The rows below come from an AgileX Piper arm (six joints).
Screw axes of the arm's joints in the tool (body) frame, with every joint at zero. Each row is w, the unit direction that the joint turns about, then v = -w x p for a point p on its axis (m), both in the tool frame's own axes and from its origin. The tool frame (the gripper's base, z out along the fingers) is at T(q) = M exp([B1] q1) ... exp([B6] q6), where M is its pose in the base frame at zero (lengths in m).
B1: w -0.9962 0 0.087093 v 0.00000 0.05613 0.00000
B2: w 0 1 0 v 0.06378 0.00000 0.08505
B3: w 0 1 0 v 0.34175 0.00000 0.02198
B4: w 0 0 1 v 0.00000 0.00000 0.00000
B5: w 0 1 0 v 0.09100 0.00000 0.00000
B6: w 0 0 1 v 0.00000 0.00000 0.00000
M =
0.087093 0 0.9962 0.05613
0 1 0 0.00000
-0.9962 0 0.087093 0.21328
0 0 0 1
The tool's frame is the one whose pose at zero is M.
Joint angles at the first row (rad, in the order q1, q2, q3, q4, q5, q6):
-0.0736 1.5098 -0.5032 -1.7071 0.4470 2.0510
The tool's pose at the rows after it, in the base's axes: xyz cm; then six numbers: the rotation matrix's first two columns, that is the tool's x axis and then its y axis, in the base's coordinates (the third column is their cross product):
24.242, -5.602, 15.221, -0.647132, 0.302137, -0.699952, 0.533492, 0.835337, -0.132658
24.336, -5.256, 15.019, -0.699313, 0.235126, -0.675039, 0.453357, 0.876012, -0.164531
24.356, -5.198, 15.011, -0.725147, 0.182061, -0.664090, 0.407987, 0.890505, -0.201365
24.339, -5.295, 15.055, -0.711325, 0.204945, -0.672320, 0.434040, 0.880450, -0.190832
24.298, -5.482, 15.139, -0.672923, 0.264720, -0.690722, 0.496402, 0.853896, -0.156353
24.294, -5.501, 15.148, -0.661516, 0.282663, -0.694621, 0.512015, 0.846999, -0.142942
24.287, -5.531, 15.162, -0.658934, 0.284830, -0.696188, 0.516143, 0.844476, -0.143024
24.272, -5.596, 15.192, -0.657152, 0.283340, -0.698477, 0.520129, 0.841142, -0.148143
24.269, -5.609, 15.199, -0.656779, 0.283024, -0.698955, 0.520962, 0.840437, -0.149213
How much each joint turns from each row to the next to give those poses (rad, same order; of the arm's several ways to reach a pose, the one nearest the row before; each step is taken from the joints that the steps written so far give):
0.0000 0.0265 0.0000 0.0000 -0.0115 -0.0470
0.0000 0.0022 0.0000 -0.0036 -0.0424 -0.0828
0.0010 0.0001 0.0000 -0.0030 -0.0038 -0.0565
0.0000 -0.0001 0.0000 -0.0009 0.0117 0.0285
0.0000 0.0000 0.0000 0.0000 0.0230 0.0730
0.0000 0.0000 0.0000 0.0000 0.0024 0.0216
0.0000 0.0000 0.0000 0.0000 0.0038 0.0034
0.0000 0.0000 0.0000 0.0000 0.0079 0.0000
0.0000 0.0000 0.0000 0.0001 0.0017 0.0000

